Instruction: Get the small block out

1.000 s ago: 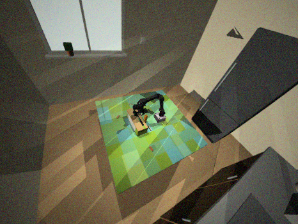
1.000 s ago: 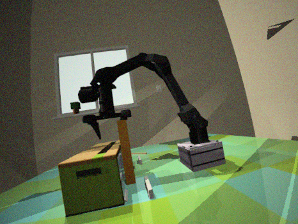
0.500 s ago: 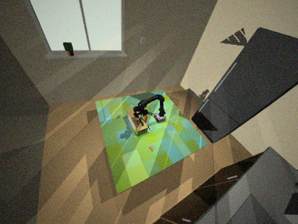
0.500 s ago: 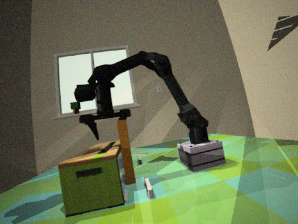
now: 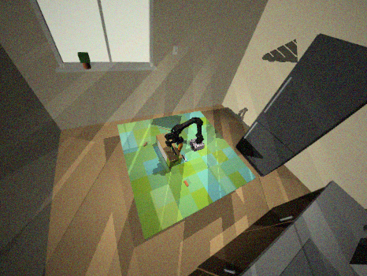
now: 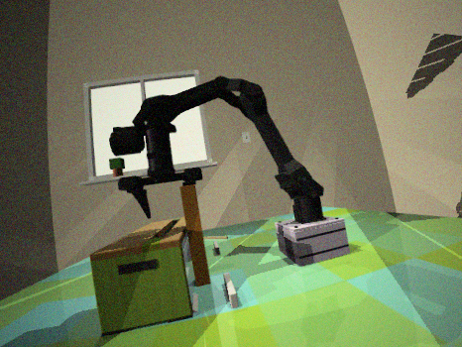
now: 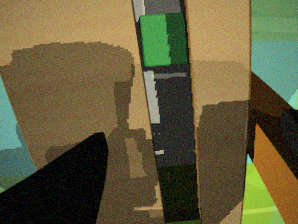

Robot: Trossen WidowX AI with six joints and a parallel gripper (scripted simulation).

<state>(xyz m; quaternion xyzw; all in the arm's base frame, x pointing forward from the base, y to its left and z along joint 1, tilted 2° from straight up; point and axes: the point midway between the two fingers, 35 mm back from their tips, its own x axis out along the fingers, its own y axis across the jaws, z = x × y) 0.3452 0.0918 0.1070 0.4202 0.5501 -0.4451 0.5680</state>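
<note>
My gripper tip is now 10 mm short of the green block, 30 mm to the left of it and 70 mm above it. Also, from my gripper tip: orange bar 60 mm behind, 20 mm to the left, 50 mm below; box 10 mm ahead, 50 mm to the right, 100 mm below; thin stick 10 mm ahead, 420 mm to the right, 160 mm below.
</note>
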